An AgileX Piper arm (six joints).
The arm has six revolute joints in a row. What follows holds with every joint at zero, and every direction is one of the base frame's. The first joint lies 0.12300 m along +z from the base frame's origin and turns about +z. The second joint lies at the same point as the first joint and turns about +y. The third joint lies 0.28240 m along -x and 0.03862 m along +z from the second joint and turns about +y. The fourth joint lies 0.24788 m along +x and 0.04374 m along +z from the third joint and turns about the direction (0.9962, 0, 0.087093). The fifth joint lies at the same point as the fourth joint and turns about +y. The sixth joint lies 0.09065 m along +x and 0.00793 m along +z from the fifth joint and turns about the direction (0.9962, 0, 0.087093). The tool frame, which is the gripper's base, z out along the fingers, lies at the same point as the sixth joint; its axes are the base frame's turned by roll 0.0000, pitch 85.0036 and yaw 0.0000 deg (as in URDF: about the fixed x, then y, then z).
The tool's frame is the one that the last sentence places.
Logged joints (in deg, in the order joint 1, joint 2, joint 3, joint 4, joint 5, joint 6), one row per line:
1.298 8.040 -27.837 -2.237 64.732 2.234
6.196 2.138 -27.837 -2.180 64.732 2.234
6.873 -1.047 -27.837 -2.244 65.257 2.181
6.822 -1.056 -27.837 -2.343 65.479 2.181
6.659 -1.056 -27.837 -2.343 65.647 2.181
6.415 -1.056 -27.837 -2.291 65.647 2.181
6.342 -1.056 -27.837 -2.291 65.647 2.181
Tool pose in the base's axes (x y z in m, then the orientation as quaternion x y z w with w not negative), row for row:
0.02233 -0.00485 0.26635 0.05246 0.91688 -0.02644 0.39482
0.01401 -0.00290 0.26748 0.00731 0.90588 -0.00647 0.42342
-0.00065 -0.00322 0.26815 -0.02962 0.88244 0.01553 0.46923
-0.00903 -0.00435 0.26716 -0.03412 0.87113 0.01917 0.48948
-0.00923 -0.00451 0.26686 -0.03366 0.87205 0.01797 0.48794
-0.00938 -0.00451 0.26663 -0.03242 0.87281 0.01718 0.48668
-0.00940 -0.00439 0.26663 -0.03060 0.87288 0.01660 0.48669
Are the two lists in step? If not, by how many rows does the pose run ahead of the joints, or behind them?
The pose runs 1 row behind the joints: the pose in row i belongs to the joints in row i - 1.
